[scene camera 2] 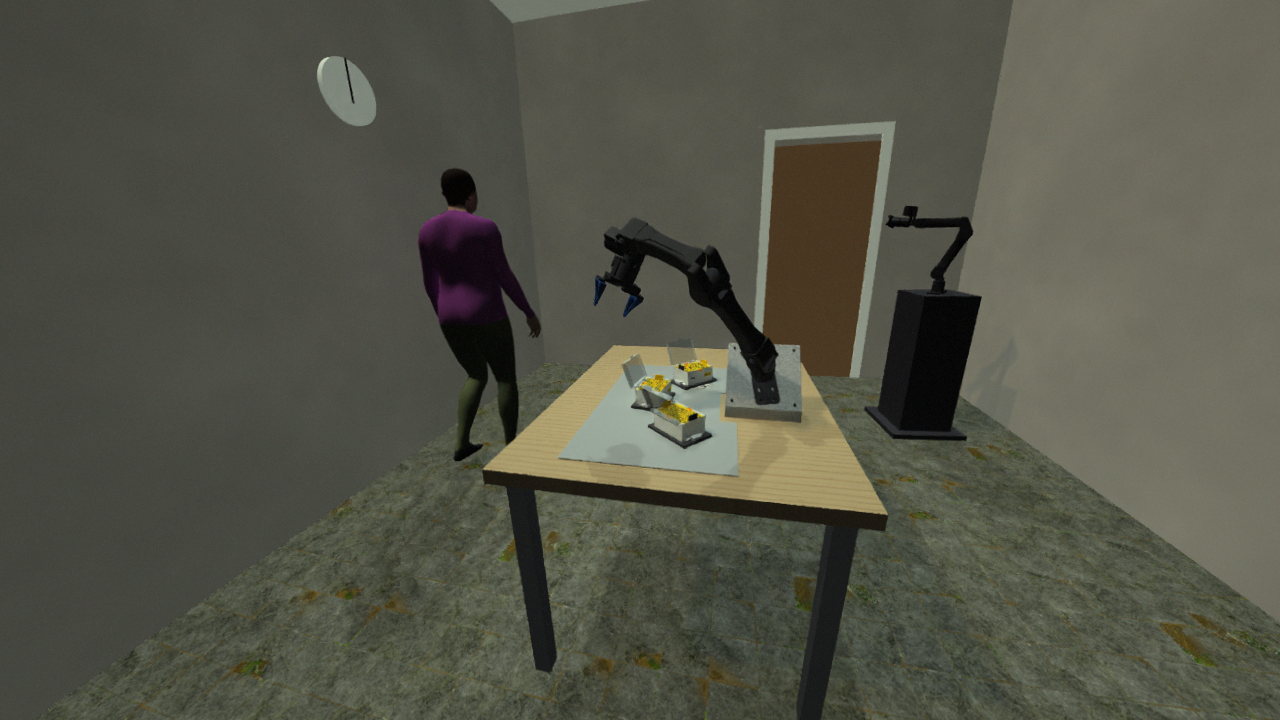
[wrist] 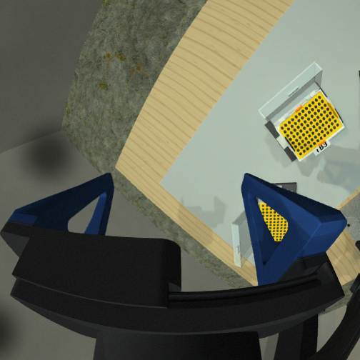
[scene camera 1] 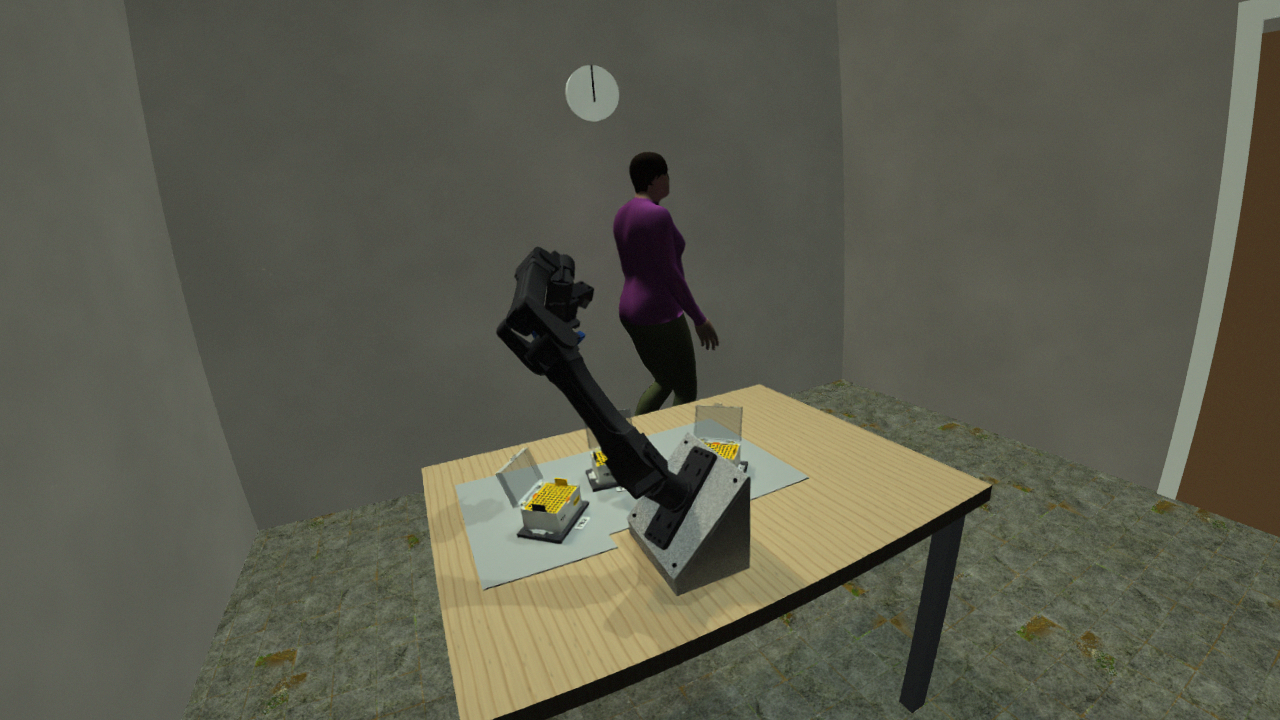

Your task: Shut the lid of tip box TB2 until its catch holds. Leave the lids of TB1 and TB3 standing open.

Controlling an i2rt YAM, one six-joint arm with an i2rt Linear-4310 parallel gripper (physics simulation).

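Frame: origin at the arm's base, x ahead, y left, z up, level; millimetres.
Seen in the pictures: gripper, fingertip midpoint: (scene camera 2: 609, 311); arm's base, link origin: (scene camera 2: 762, 374) (scene camera 1: 682, 497).
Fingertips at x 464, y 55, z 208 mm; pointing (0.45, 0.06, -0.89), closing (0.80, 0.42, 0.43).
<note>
Offsets run from my fingertips to a thing's top centre. "pt": to the spot under its first point. Level surfaces: height alone.
TB3 (wrist: 311, 126) (scene camera 1: 599, 460) (scene camera 2: 651, 390) is the middle of three tip boxes; its clear lid stands open. The box at the left in scene camera 1 (scene camera 1: 550, 503), nearest in scene camera 2 (scene camera 2: 682, 422), also has its lid @[pt dx -157, dy +169, dz -225 mm] (scene camera 1: 519, 477) (wrist: 237, 245) open. The right finger covers part of it in the wrist view and its tag cannot be read. The third box @[dx -250, dy -289, dz -251 mm] (scene camera 1: 721, 449) (scene camera 2: 694, 368) also has its lid up; I cannot read which is TB1 or TB2. My gripper (wrist: 177, 180) (scene camera 2: 611, 309) is open and empty, high above the mat, touching no box.
The boxes stand on a grey mat @[dz -325 mm] (scene camera 1: 501, 555) (scene camera 2: 599, 447) on a wooden table @[dz -328 mm] (scene camera 1: 859, 483) (scene camera 2: 805, 479). The arm's grey angled base (scene camera 1: 716, 537) (scene camera 2: 742, 398) stands beside the mat. A person in purple (scene camera 1: 651, 259) (scene camera 2: 462, 268) stands beyond the table.
</note>
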